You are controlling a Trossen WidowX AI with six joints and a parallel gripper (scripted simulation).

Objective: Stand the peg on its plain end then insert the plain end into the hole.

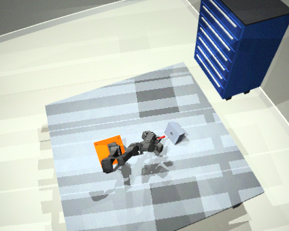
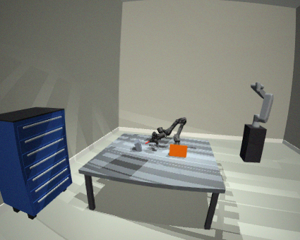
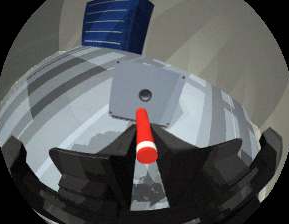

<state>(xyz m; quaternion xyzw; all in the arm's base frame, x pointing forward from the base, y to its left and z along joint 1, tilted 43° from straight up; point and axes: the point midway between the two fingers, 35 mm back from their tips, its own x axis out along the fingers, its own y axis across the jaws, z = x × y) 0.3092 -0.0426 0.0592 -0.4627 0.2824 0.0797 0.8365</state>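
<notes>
Right now my gripper tip is 120 mm short of the panel, 30 mm to the right of it and 50 mm above it. From my gripper tip the other things lie so: peg 10 mm behind, 10 mm above.
</notes>
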